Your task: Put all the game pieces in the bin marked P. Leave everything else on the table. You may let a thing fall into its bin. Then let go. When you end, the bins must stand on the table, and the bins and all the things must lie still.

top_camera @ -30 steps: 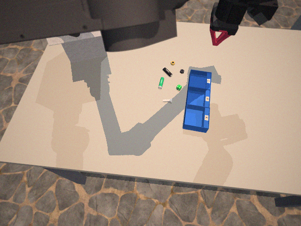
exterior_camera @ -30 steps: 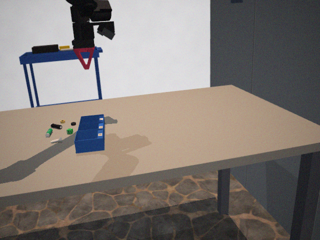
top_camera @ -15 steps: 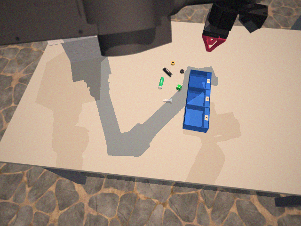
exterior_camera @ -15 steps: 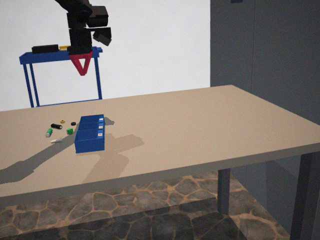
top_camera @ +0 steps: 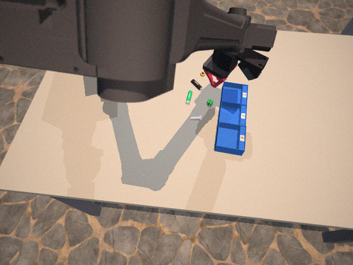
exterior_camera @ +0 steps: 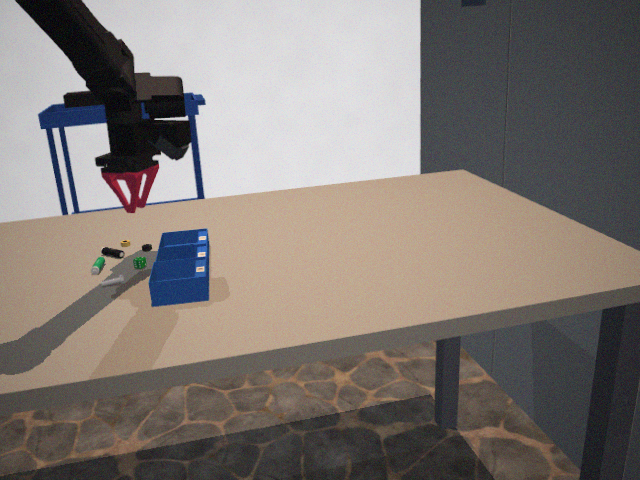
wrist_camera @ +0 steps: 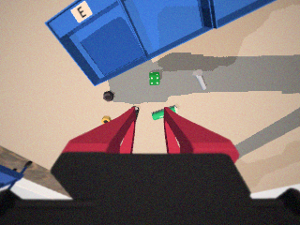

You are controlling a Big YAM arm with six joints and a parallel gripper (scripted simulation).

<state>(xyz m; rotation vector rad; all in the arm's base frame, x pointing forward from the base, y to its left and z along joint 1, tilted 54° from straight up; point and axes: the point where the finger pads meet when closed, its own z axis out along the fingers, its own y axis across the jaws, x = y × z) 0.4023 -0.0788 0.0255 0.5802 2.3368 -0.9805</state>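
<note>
Right now my hand is 1 cm past the green die, 1 cm to the left of it and 10 cm above it. The rest, counted from my hand: blue bin 6 cm ahead, 7 cm to the right, 9 cm below; bolt 5 cm behind, 6 cm to the right, 10 cm below; green battery 8 cm behind, 2 cm to the left, 10 cm below.
</note>
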